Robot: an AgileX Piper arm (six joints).
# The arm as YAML. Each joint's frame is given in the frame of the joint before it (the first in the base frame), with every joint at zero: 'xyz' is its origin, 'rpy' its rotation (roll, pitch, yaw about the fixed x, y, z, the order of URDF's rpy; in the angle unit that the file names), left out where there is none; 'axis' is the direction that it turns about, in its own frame. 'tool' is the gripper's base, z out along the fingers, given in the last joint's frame.
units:
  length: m
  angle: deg
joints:
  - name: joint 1
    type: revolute
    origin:
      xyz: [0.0, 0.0, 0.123]
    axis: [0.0, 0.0, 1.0]
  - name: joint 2
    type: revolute
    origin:
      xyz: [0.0, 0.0, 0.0]
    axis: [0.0, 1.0, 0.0]
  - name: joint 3
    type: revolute
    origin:
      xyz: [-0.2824, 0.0, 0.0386]
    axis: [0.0, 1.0, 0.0]
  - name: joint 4
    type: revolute
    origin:
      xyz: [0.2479, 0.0, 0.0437]
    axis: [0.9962, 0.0, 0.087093]
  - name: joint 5
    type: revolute
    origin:
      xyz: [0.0, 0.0, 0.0]
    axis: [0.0, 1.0, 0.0]
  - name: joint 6
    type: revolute
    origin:
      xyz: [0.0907, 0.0, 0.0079]
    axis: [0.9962, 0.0, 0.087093]
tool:
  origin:
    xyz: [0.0, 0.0, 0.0]
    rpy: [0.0, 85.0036, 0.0]
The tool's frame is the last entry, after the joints.
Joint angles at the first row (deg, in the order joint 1, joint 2, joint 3, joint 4, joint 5, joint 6):
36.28 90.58 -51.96 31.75 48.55 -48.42
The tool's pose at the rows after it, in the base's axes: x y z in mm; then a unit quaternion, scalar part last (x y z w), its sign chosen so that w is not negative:
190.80 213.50 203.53 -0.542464 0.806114 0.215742 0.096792
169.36 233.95 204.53 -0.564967 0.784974 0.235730 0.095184
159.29 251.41 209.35 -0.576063 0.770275 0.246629 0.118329
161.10 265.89 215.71 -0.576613 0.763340 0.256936 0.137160
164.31 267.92 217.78 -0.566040 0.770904 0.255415 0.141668
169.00 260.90 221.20 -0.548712 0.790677 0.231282 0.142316
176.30 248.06 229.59 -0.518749 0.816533 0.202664 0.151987
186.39 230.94 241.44 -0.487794 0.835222 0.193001 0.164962
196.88 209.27 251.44 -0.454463 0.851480 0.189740 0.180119
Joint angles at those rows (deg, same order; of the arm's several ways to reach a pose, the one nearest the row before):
41.04 90.58 -51.96 32.89 46.34 -47.80
46.61 90.58 -51.80 35.67 45.10 -48.04
50.49 90.82 -52.86 37.42 42.05 -48.09
51.93 92.10 -55.56 38.70 40.71 -48.16
51.86 92.37 -56.39 38.00 40.26 -46.19
51.19 91.37 -56.58 32.59 40.45 -39.79
49.66 89.22 -56.58 26.05 40.87 -31.83
46.33 86.65 -56.57 23.74 42.23 -28.75
41.77 83.88 -55.86 23.53 43.26 -28.29

